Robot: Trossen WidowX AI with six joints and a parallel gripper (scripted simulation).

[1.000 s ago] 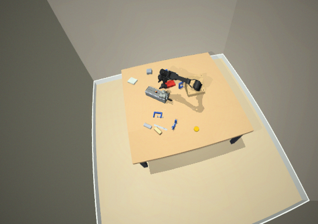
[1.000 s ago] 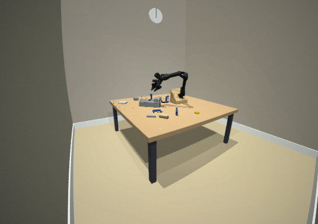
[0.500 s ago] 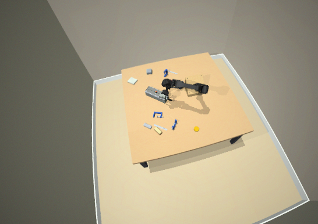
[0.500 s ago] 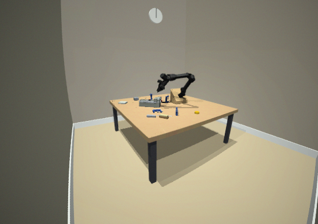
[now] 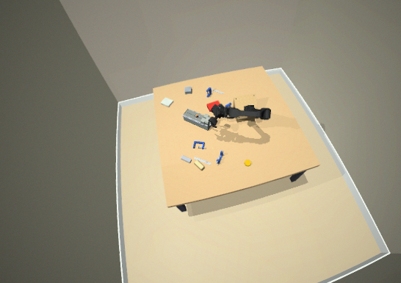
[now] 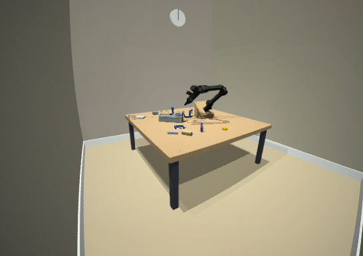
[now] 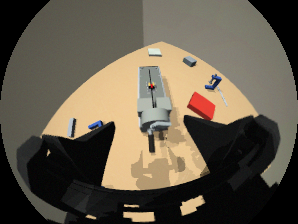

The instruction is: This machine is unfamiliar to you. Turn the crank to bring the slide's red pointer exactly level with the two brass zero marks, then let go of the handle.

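Right now my gripper tip is 20 mm past the dark crank handle, 10 mm to the right of it and 140 mm above it. Also, from my gripper tip: red pointer (100 mm ahead, 120 mm to the right, 120 mm below); then tan block (190 mm ahead, 310 mm to the left, 180 mm below); then yellow disc (200 mm behind, 400 mm to the left, 190 mm below).
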